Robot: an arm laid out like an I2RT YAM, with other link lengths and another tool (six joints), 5 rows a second.
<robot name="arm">
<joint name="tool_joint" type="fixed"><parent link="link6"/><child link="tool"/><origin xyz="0.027 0.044 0.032" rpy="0.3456 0 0.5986"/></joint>
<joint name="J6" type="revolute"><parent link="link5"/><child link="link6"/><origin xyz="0.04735 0 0.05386" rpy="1.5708 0 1.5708"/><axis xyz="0 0 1"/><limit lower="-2.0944" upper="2.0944"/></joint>
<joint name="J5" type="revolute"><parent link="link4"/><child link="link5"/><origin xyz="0.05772 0.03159 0.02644" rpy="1.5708 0 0"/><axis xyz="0 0 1"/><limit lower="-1.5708" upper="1.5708"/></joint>
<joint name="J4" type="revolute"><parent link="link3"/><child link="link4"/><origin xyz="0.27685 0.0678 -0.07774" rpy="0 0 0"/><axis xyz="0 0 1"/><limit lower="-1.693" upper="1.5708"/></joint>
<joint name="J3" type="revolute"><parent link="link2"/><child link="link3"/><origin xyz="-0.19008 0 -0.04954" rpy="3.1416 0 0"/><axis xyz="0 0 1"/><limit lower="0" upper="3.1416"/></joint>
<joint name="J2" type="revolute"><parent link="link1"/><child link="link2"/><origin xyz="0.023 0.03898 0.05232" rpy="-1.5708 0 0"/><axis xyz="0 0 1"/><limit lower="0" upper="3.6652"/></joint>
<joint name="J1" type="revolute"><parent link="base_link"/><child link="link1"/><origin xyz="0 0 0.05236" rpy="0 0 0"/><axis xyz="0 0 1"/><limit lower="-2.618" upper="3.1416"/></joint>
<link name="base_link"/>
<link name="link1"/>
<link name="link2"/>
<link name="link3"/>
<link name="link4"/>
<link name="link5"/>
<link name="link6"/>
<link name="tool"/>
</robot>
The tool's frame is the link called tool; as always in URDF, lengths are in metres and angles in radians.
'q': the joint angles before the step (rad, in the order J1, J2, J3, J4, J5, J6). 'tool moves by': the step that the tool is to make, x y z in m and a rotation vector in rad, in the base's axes. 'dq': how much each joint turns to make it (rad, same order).
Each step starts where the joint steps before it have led.
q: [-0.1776 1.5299 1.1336 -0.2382 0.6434 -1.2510]
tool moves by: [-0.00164 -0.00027 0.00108 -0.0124 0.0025 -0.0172]
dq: [0.0004 0.0000 -0.0001 -0.0004 0.0217 0.0003]
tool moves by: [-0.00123 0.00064 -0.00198 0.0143 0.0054 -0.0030]
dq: [0.0012 0.0000 0.0001 -0.0181 -0.0046 0.0165]
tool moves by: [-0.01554 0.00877 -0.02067 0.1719 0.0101 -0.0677]
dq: [0.0148 0.0000 -0.0001 -0.1715 -0.0522 0.2231]
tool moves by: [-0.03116 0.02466 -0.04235 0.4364 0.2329 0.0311]
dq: [0.0023 0.0016 -0.0018 -0.3850 -0.3503 0.1987]
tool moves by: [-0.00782 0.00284 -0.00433 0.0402 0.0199 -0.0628]
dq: [-0.0007 0.0041 -0.0020 -0.0381 -0.0141 0.0729]
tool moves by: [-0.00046 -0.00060 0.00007 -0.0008 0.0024 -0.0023]
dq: [-0.0020 0.0000 0.0000 -0.0022 0.0012 0.0000]
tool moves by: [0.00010 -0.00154 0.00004 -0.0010 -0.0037 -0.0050]
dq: [-0.0049 0.0000 0.0000 0.0038 0.0004 0.0000]
